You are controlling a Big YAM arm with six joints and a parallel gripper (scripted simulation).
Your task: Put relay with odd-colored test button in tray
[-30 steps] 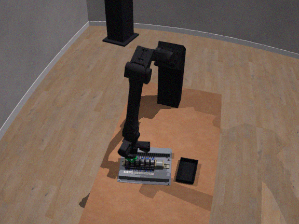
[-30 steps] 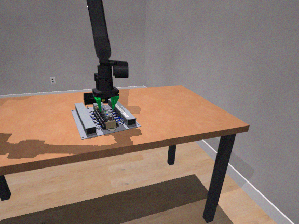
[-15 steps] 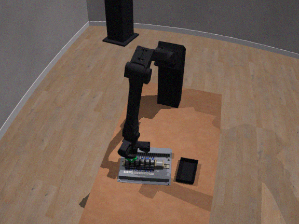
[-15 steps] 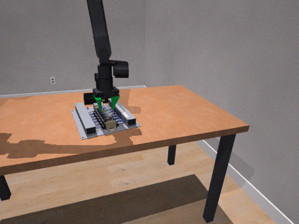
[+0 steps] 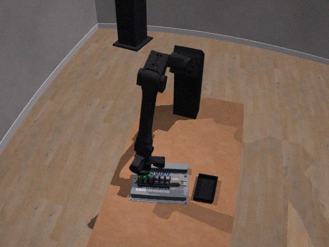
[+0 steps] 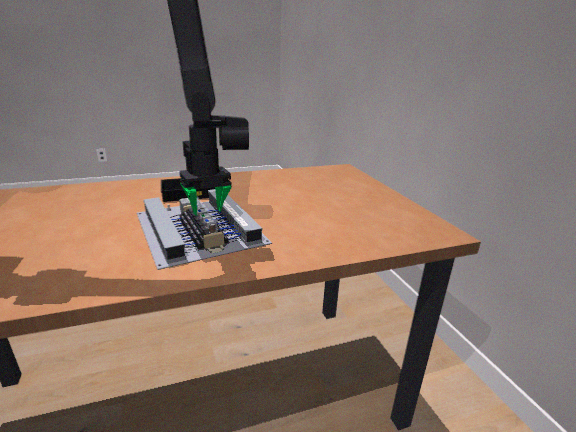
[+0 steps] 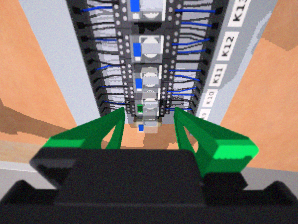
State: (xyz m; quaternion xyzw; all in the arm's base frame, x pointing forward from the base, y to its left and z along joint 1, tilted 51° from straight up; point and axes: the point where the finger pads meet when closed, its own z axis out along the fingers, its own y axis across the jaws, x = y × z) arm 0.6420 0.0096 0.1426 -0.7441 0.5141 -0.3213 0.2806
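Right now the grey relay is 30 mm below my hand. Round my hand: black tray: 110 mm behind, 320 mm to the left, 70 mm below.
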